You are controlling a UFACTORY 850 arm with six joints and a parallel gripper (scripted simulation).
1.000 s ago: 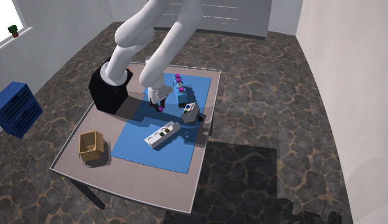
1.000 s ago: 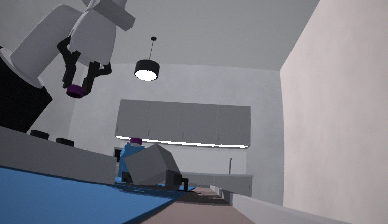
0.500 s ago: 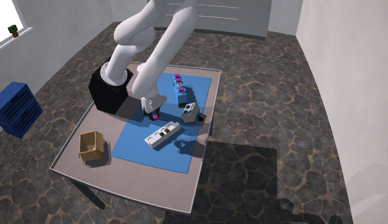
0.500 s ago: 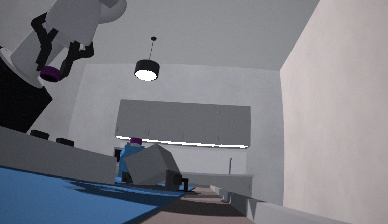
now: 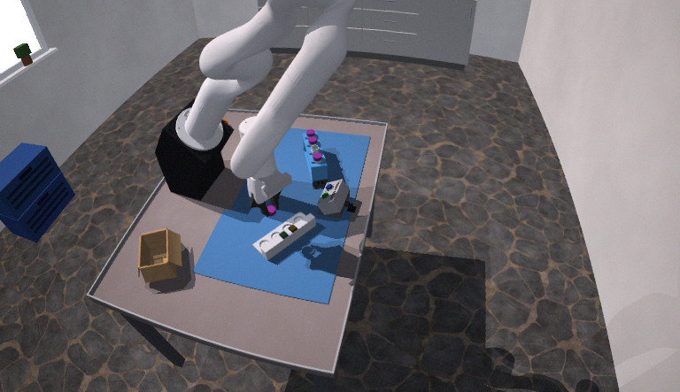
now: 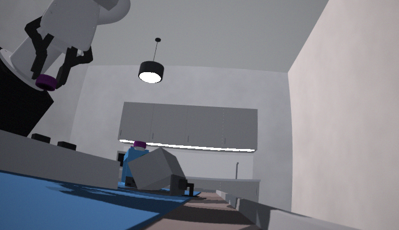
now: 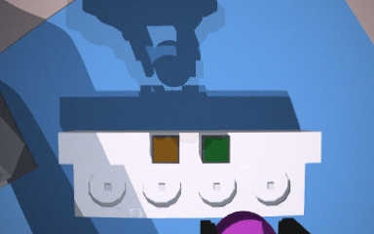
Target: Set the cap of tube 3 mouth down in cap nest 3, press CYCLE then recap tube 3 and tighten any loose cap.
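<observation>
The blue key is 220 mm to the left of my hand, 130 mm ahead of it and 90 mm below it. Also, from my hand: grey key housing (200 mm to the left, 150 mm ahead, 110 mm below); then green key (180 mm to the left, 130 mm ahead, 90 mm below); then magenta cap (20 mm below).
</observation>
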